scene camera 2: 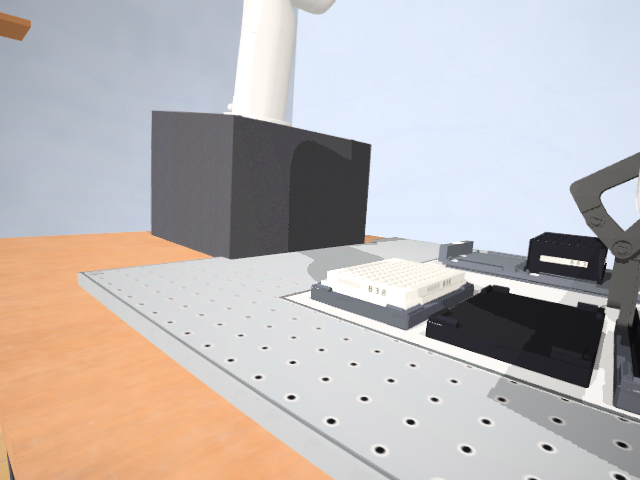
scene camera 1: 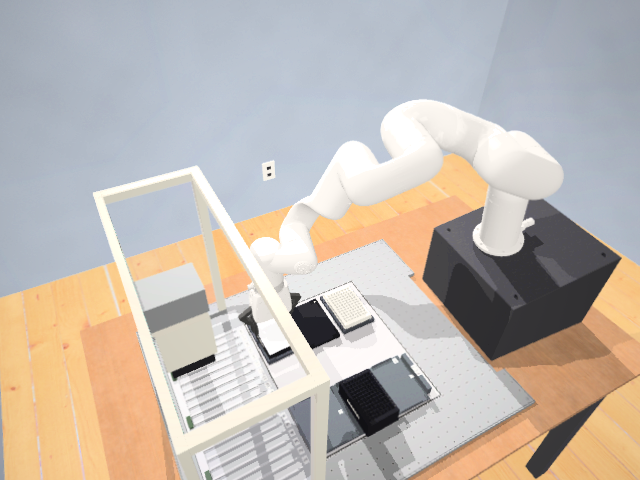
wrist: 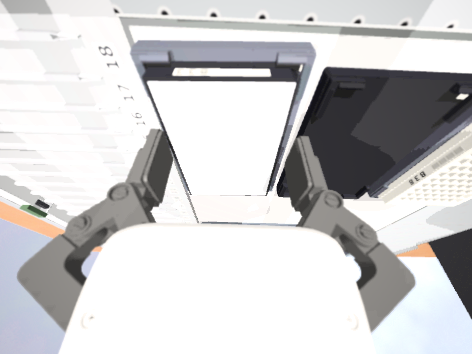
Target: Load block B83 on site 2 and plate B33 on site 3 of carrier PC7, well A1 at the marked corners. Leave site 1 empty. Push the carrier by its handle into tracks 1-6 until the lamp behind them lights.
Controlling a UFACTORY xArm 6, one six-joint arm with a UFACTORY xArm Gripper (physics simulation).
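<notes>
My gripper point(scene camera 1: 276, 324) point(wrist: 230, 147) is open. Its fingers stand on either side of a white-topped plate point(scene camera 1: 272, 341) point(wrist: 227, 110), with gaps to it; its label is unreadable. That plate sits in a grey holder point(wrist: 225, 48) next to the tracks point(scene camera 1: 222, 382) point(wrist: 45, 120). A black block point(scene camera 1: 368, 400) point(scene camera 2: 566, 258) stands at the middle of the dark grey carrier point(scene camera 1: 400, 379) point(scene camera 2: 493, 262); its label is too small to read surely. The carrier lies beside the tracks, with an upright piece at its outer end. One finger shows in scene camera 2.
A black empty holder point(scene camera 1: 315, 325) point(scene camera 2: 522, 330) point(wrist: 395, 125) stands beside the gripper. Beyond it, white plate B38 point(scene camera 1: 346, 304) point(scene camera 2: 398, 281) point(wrist: 435, 180) sits in its holder. A cream frame point(scene camera 1: 231, 232) and a box unit point(scene camera 1: 180, 320) stand over the tracks. Green parts point(scene camera 1: 189, 422) point(wrist: 34, 210) line their far edge.
</notes>
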